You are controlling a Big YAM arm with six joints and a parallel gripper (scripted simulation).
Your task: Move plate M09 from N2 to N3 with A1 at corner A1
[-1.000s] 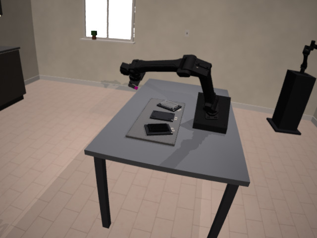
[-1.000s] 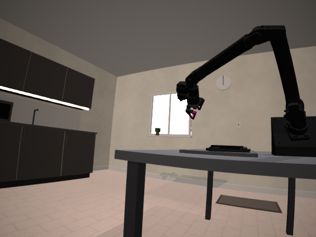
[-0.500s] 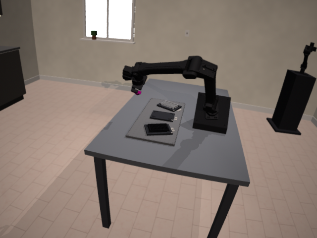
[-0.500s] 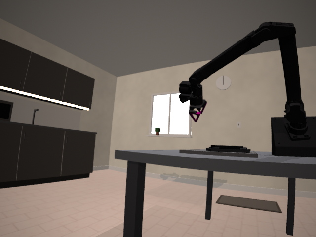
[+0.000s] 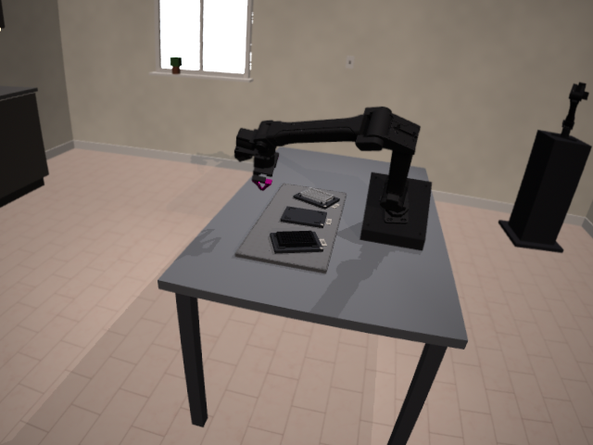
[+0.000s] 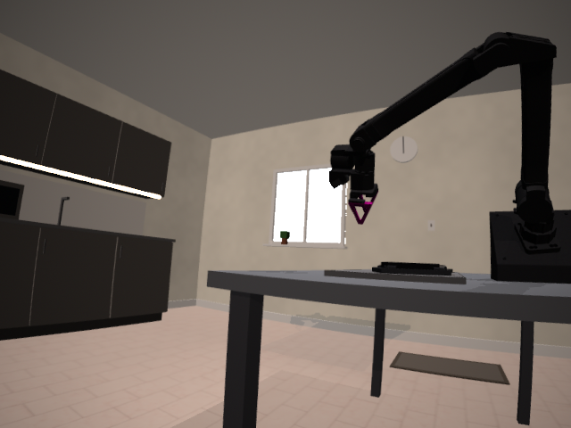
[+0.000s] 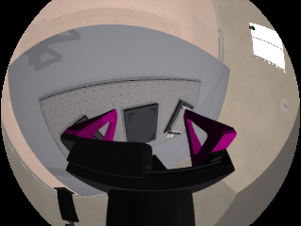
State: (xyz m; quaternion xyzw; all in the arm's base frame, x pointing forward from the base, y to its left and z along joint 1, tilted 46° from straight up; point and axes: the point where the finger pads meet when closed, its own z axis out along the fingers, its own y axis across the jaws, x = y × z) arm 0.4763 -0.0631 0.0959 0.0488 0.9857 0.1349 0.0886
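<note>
My hand is 14 cm past the black 96-well plate, 14 cm to the right of it and 15 cm above it. From my hand the other things lie so: clear plate (18 cm behind, 25 cm to the right, 15 cm below); then dark nest (15 cm behind, 6 cm to the right, 16 cm below).
</note>
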